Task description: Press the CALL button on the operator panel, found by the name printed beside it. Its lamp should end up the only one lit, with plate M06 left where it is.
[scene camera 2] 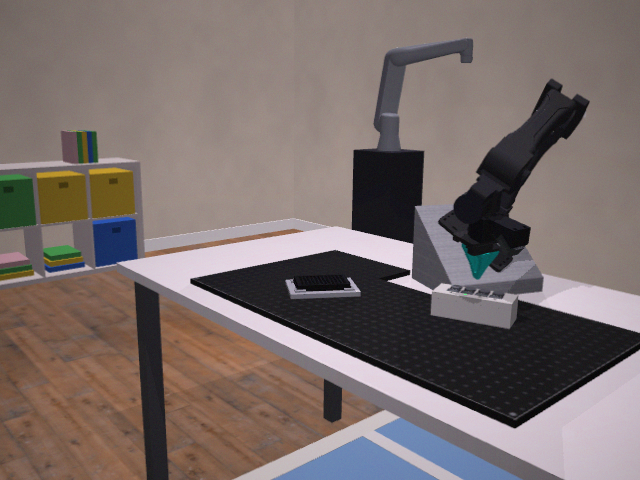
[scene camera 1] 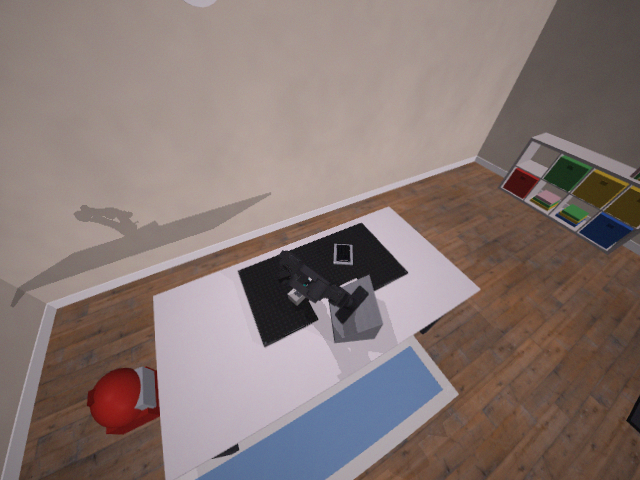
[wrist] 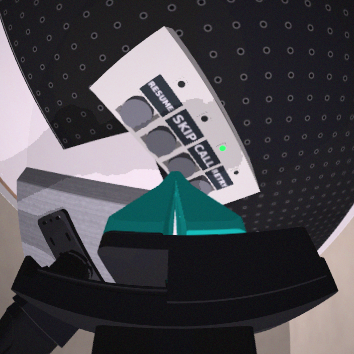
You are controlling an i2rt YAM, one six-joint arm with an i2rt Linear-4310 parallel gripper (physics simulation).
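Pixels of known places: gripper, fingertip midpoint: [scene camera 2: 476, 278] [wrist: 174, 178]; arm's base, link origin: [scene camera 1: 351, 304] [wrist: 76, 263].
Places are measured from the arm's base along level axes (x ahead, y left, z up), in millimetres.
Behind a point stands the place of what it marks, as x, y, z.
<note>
The white operator panel [scene camera 1: 296, 296] {204, 206, -46} [scene camera 2: 473, 309] {265, 176, -74} [wrist: 150, 55] {228, 232, -50} stands on the black perforated mat. In the wrist view its labels read RESUME, SKIP, CALL and RETRY. The lamp beside CALL [wrist: 222, 148] {260, 150, -49} is lit green; the other three lamps are dark. The CALL button [wrist: 182, 164] {225, 142, -47} is grey and partly shows above the fingertips. My gripper [scene camera 2: 477, 276] {223, 151, -21} [wrist: 174, 178] {223, 151, -21} is shut and empty, its teal tips above the panel with a gap between them in the scene camera 2 view. A light plate with a black insert [scene camera 1: 343, 254] {334, -180, -77} [scene camera 2: 323, 285] {374, -158, -78} lies flat on the mat; no name is readable on it.
A grey sloped block [scene camera 1: 369, 322] {-126, -3, 42} [scene camera 2: 429, 253] {102, -62, -27} [wrist: 45, 200] {-22, 102, -65} stands beside the panel, by the arm's base. The black mat [scene camera 1: 273, 325] {139, 380, -102} [scene camera 2: 465, 382] {514, 326, -102} lies on the white table [scene camera 1: 206, 372] {90, 737, -115} [scene camera 2: 170, 271] {516, -613, -115}. A grey arm [scene camera 2: 391, 93] on a black pedestal [scene camera 2: 387, 196] stands behind the table.
</note>
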